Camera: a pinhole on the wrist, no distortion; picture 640 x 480 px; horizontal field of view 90.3 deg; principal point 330.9 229.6 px. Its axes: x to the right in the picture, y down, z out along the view. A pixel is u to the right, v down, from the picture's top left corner.
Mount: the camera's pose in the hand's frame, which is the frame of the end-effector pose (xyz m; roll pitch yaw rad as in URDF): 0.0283 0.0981 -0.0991 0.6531 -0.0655 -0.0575
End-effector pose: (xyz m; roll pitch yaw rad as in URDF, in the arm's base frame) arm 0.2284 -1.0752 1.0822 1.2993 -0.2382 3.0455
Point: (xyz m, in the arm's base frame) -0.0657 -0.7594 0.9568
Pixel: 539.5 163.4
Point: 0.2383 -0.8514 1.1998
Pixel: 368.9 407.0
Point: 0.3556 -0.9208 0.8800
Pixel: 199.8 130.3
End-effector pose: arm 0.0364 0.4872 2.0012 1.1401 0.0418 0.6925
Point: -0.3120 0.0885 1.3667
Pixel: outside the picture
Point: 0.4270 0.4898 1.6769
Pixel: 577.8 28.6
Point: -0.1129 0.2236 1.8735
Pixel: 32.8 88.9
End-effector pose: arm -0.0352 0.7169 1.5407 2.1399 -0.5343 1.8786
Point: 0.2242 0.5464 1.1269
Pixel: 49.3 286.8
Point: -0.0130 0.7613 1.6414
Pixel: 569.7 380.9
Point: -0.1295 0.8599 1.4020
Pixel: 404.0 94.2
